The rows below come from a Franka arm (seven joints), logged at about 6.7 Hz.
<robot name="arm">
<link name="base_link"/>
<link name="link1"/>
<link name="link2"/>
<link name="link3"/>
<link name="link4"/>
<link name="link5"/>
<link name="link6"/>
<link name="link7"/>
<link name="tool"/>
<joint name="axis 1" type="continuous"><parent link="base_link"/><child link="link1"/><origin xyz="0 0 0.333"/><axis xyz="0 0 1"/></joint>
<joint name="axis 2" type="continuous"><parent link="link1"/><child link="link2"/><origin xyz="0 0 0" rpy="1.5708 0 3.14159"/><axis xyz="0 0 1"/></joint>
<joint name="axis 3" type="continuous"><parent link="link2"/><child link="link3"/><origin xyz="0 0.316 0" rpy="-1.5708 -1.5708 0"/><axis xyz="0 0 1"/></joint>
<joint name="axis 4" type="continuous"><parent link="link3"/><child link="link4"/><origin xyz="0 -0.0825 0" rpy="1.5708 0 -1.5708"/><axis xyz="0 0 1"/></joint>
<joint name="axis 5" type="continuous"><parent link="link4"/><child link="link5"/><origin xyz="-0.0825 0.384 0" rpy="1.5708 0 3.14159"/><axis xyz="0 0 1"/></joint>
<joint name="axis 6" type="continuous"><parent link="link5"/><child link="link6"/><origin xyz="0 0 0" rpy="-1.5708 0 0"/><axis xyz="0 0 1"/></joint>
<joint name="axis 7" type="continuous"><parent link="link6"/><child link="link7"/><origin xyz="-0.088 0 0" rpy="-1.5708 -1.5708 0"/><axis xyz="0 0 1"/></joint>
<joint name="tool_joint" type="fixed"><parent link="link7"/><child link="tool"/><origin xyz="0 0 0.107" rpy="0 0 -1.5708"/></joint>
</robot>
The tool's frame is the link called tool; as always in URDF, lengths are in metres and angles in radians. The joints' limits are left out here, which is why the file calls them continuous.
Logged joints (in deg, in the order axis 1, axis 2, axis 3, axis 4, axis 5, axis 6, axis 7), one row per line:
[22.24 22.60 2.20 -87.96 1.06 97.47 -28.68]
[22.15 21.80 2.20 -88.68 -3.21 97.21 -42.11]
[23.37 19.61 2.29 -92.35 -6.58 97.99 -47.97]
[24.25 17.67 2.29 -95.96 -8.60 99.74 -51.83]
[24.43 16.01 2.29 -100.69 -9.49 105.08 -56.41]
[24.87 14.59 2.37 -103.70 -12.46 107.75 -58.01]
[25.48 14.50 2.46 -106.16 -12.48 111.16 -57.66]
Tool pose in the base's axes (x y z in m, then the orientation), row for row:
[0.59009 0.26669 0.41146 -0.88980 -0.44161 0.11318 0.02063]
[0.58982 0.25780 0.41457 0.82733 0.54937 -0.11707 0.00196]
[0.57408 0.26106 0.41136 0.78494 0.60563 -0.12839 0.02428]
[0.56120 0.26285 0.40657 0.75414 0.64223 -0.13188 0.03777]
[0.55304 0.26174 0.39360 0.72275 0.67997 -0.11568 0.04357]
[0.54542 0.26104 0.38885 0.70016 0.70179 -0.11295 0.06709]
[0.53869 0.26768 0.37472 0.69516 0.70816 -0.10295 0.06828]
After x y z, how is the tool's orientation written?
As a quaternion, x y z w.
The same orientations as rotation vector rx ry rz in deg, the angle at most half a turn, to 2 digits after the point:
[-158.09 -78.46 20.11]
[148.73 98.76 -21.05]
[139.15 107.36 -22.76]
[132.57 112.90 -23.18]
[126.61 119.11 -20.26]
[120.91 121.20 -19.51]
[119.97 122.21 -17.77]

